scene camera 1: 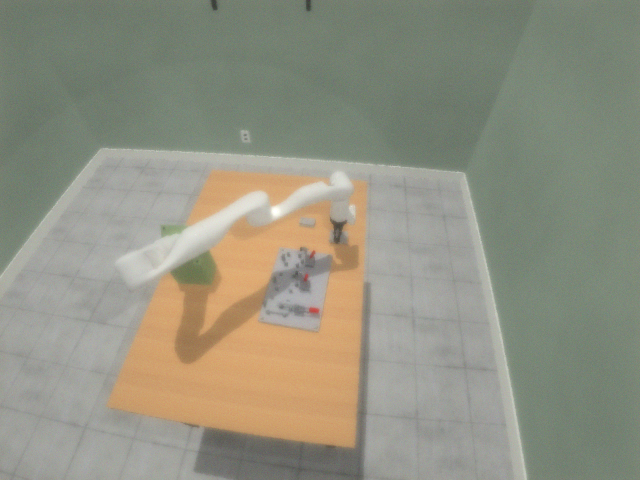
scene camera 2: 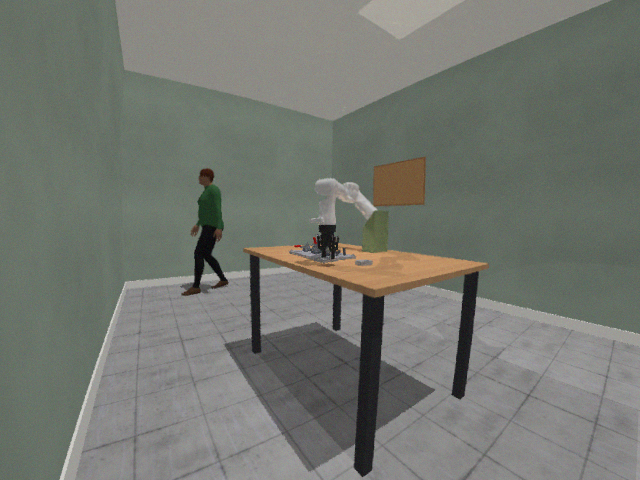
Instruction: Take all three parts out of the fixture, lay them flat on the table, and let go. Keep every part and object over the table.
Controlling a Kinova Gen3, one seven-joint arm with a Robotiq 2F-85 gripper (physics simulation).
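Frame: origin at the arm's base, x up, y ahead, z left, level; metres.
Seen in the pictures: gripper, fingertip midpoint: [scene camera 1: 337,236] [scene camera 2: 327,259]; arm's base, link origin: [scene camera 2: 376,219].
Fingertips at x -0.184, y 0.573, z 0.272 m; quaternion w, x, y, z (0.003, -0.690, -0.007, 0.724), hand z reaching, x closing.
Note:
Offsets run from my fingertips to a thing's top centre. "*": to the spot under its first point. Level surfaces: height alone.
The grey fixture plate [scene camera 1: 291,319] [scene camera 2: 300,252] lies on the table's right half, with dark parts and red-handled clamps {* dx +0.027, dy -0.051, dz -0.378 m} [scene camera 1: 312,310] on it. One grey part {dx -0.004, dy -0.150, dz +0.076 m} [scene camera 1: 307,222] [scene camera 2: 363,262] lies flat on the table beyond the fixture. My gripper [scene camera 1: 336,238] [scene camera 2: 328,253] points straight down, low over the table just past the fixture's far right corner, near the right edge. Its fingers stand part open and seem shut on a small part. The part is too small and dark to make out.
The wooden table {dx -0.024 m} [scene camera 1: 232,371] [scene camera 2: 413,270] has its right edge close to the gripper. The arm's green base block [scene camera 1: 198,270] [scene camera 2: 375,232] stands at the left edge. A person [scene camera 2: 208,232] walks on the floor beyond the table. A cork board [scene camera 2: 399,181] hangs on the wall.

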